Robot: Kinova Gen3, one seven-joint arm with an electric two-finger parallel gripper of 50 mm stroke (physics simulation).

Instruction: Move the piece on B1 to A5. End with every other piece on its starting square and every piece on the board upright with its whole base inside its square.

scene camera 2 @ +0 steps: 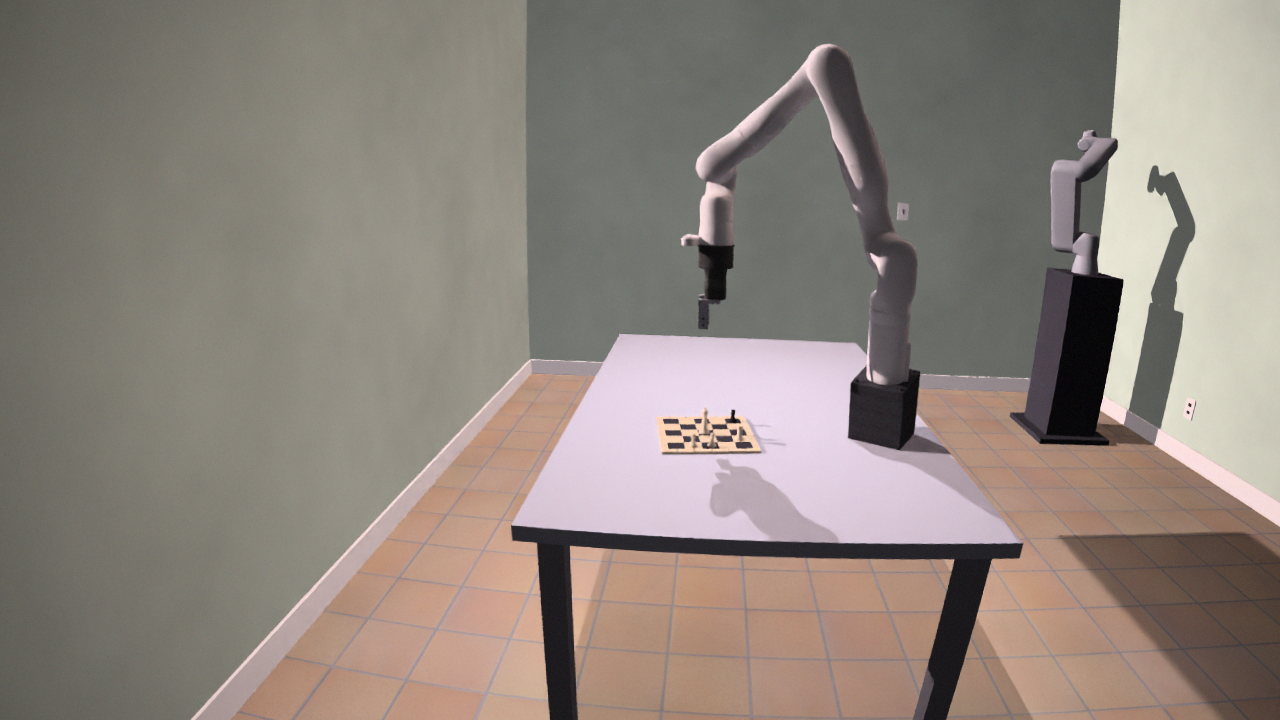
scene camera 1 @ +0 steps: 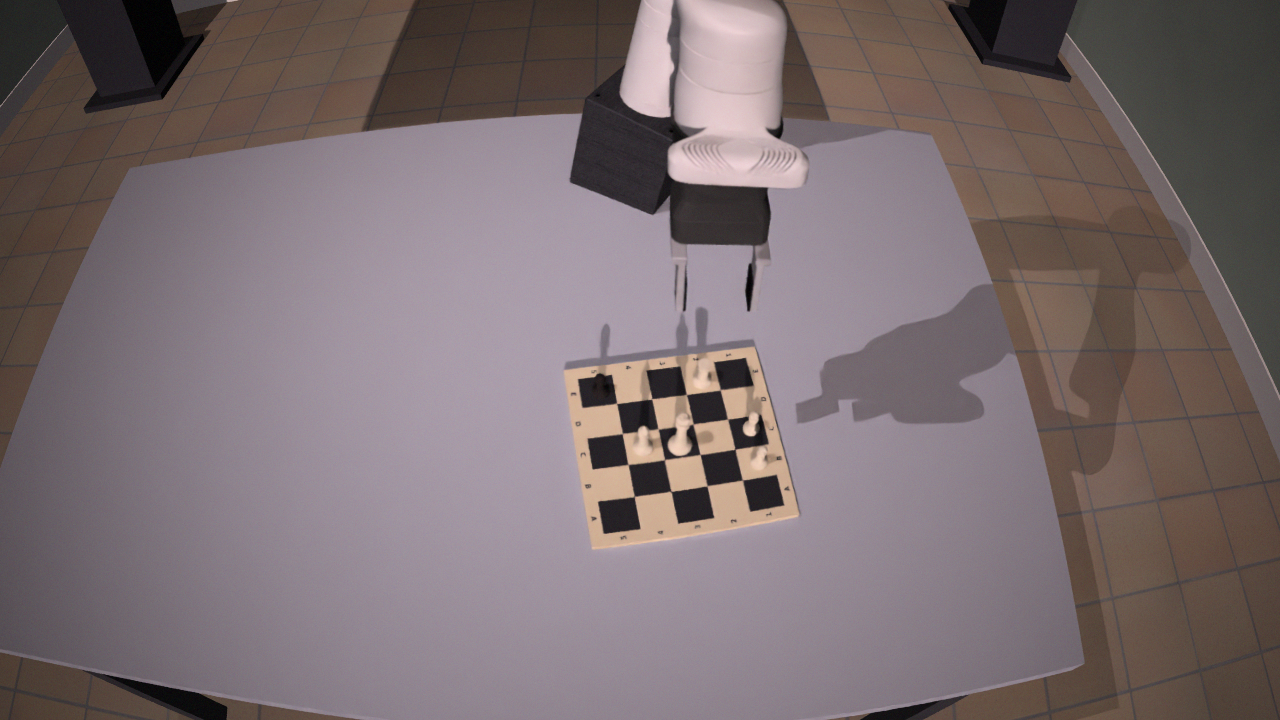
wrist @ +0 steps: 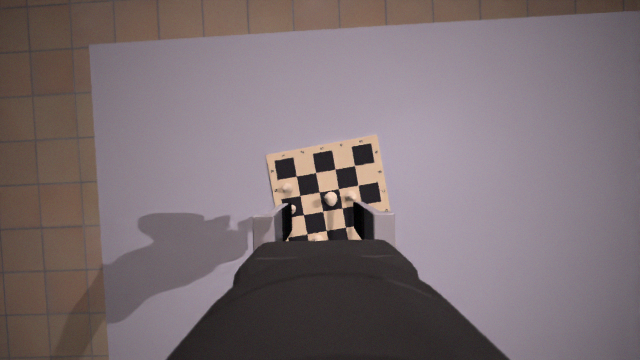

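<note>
The B1 piece, a small white pawn, stands upright on its light square at the board's column-1 edge. A5 is a dark corner square with no piece on it. The chessboard lies slightly turned on the table. My gripper is open and empty, pointing down, high above the table. In the wrist view its fingers and body hide part of the board's E side.
A white pawn stands on C1, next to B1. A tall white piece is on C3, a white pawn on C4, a white piece on E2 and a black piece on E5. The arm's black base block stands beyond row E.
</note>
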